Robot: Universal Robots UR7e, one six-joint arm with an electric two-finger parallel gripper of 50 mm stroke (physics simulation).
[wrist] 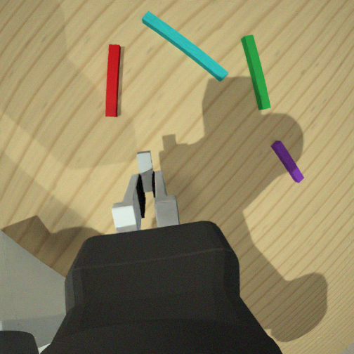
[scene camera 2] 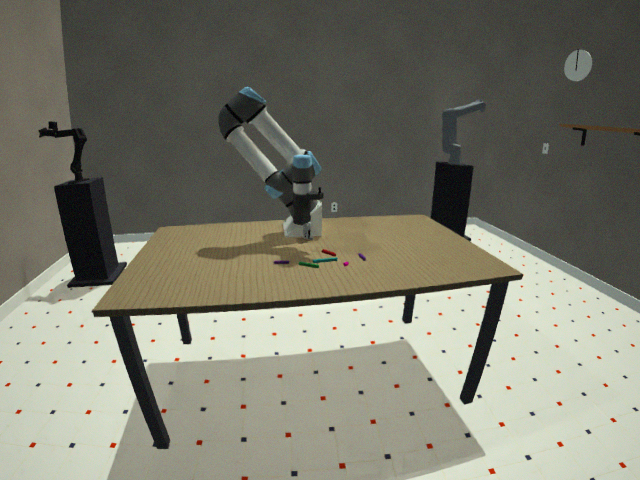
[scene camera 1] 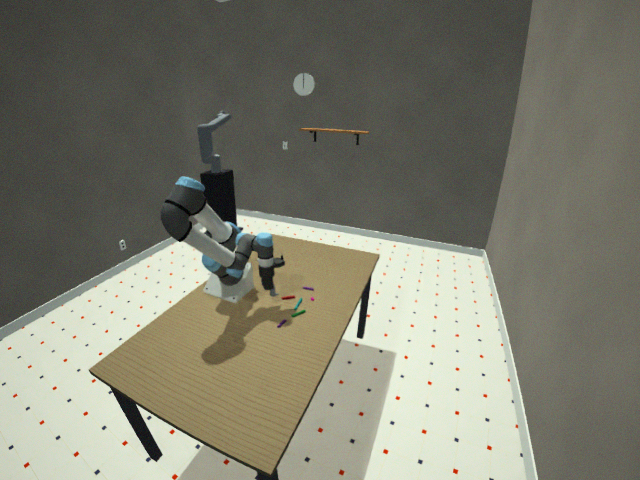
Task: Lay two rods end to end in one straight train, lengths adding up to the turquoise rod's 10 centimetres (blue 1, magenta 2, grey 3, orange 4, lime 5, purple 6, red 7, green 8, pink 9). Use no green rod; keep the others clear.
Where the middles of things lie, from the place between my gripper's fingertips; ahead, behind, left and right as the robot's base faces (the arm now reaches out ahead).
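Positions relative to my hand: red rod (wrist: 113,57) 6 cm below, 5 cm ahead, 8 cm to the left; green rod (wrist: 248,43) 6 cm below, 15 cm ahead, 3 cm to the right.
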